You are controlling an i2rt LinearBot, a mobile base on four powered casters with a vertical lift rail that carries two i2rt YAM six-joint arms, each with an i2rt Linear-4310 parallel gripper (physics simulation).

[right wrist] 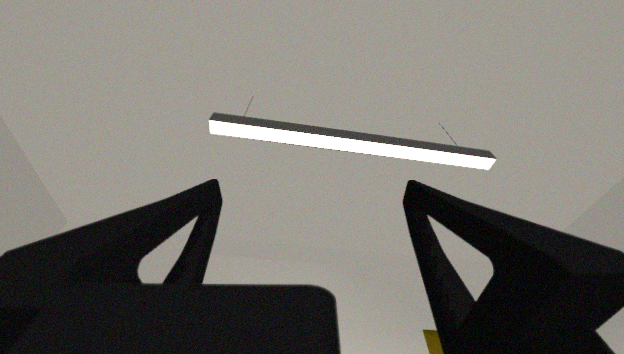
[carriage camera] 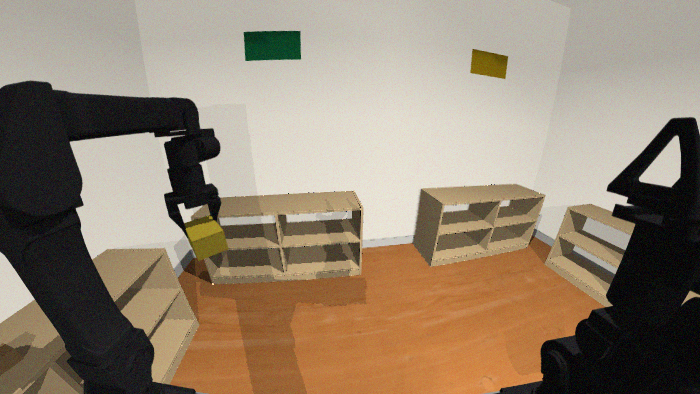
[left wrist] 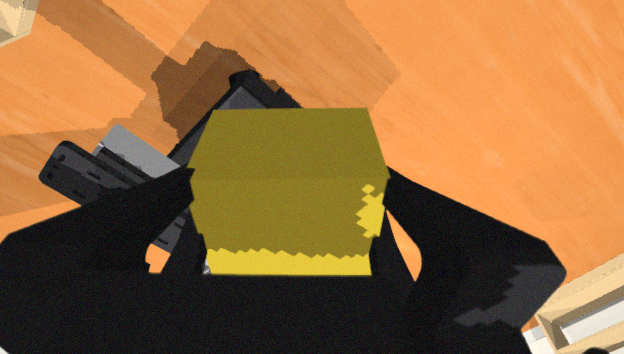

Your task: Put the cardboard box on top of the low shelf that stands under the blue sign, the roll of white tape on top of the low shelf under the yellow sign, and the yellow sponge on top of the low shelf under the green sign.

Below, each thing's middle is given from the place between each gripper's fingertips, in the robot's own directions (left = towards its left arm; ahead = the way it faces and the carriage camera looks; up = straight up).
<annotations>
Now: the yellow sponge (carriage camera: 206,237) 20 mm to the right of my left hand, 20 mm behind it and 10 mm above it.
Right now the yellow sponge is 23 cm ahead of my right hand, 64 cm to the left of it and 25 cm below it.
</annotations>
